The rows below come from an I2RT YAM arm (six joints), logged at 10 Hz.
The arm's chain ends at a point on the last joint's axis. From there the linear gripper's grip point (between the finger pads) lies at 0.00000 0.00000 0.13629 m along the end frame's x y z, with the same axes.
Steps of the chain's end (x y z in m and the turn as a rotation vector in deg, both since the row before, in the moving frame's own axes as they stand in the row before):
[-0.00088 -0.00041 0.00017 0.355 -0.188 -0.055]
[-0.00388 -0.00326 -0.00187 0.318 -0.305 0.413]
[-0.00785 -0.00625 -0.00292 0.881 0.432 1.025]
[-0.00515 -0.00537 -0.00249 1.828 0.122 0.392]
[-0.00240 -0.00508 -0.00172 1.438 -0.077 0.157]
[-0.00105 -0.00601 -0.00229 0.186 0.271 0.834]
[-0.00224 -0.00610 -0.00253 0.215 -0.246 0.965]
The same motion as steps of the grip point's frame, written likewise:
[-0.00133 -0.00125 0.00017 0.355 -0.188 -0.055]
[-0.00460 -0.00402 -0.00187 0.318 -0.305 0.413]
[-0.00680 -0.00834 -0.00294 0.881 0.432 1.025]
[-0.00484 -0.00972 -0.00256 1.828 0.122 0.392]
[-0.00258 -0.00850 -0.00176 1.438 -0.077 0.157]
[-0.00040 -0.00645 -0.00229 0.186 0.271 0.834]
[-0.00282 -0.00662 -0.00253 0.215 -0.246 0.965]

